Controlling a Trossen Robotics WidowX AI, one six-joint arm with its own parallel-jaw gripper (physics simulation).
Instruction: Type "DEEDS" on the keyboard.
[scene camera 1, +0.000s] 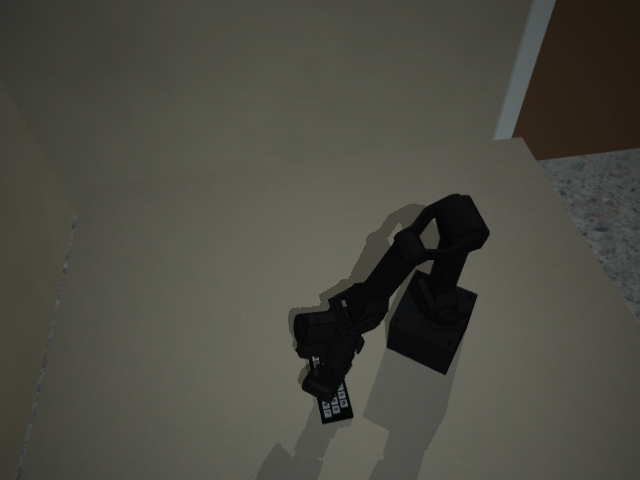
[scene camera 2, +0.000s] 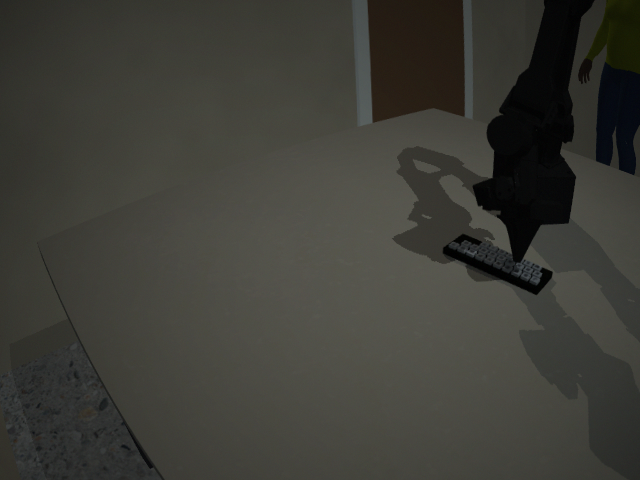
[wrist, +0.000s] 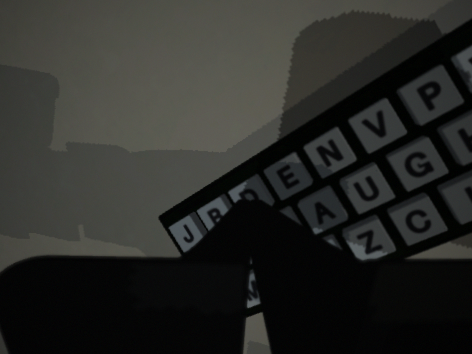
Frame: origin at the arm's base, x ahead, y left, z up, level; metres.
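Where they show: gripper, fingertip midpoint: (scene camera 2: 517, 262) (wrist: 248, 211); arm's base, origin of the base link: (scene camera 1: 443, 314) (scene camera 2: 545, 157).
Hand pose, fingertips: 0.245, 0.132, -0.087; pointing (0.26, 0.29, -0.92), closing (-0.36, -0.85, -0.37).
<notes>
Each offset is from my fingertips to the top centre of the thing, as dx, dy, dz. Level surfaces: height alone.
The black keyboard @(-0.006, -0.045, -0.014) (scene camera 1: 347, 413) (scene camera 2: 488, 259) (wrist: 417, 165) with pale letter keys lies on the table. My gripper (scene camera 2: 518, 259) (wrist: 248, 211) is shut and empty, pointing down at the keyboard's J-B-D end. In the wrist view its tips overlap the lower part of the D key @(+0.002, +0.004, -0.014) (wrist: 242, 191); whether they touch it I cannot tell. The E key @(+0.006, -0.014, -0.014) (wrist: 288, 176) shows just right of the tips, in shadow. The S key is hidden behind the fingers in the wrist view. In scene camera 1 the arm covers the tips and the keyboard's middle.
The arm's base (scene camera 1: 431, 330) stands on the table @(dz -0.030) (scene camera 1: 180, 310) (scene camera 2: 310, 335), to the right of the keyboard in scene camera 1. Walls border the table. A brown door (scene camera 1: 594, 77) (scene camera 2: 416, 56) and a person (scene camera 2: 622, 46) in a yellow-green top show beyond it.
</notes>
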